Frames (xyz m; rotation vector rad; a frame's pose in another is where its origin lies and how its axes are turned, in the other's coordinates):
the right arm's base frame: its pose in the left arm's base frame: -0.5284 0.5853 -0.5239 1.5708 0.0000 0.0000
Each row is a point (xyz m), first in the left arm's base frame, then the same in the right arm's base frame.
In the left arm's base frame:
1: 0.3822 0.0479 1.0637
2: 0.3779 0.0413 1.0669
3: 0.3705 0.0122 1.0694
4: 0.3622 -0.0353 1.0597
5: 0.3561 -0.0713 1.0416
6: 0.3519 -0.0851 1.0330
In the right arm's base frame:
1: 0.9106 1.5876 0.5374
2: 0.9063 1.5908 0.5440
3: 0.8989 1.5933 0.5731
4: 0.8906 1.5836 0.6206
5: 0.8845 1.5655 0.6566
6: 0.8803 1.5569 0.6704

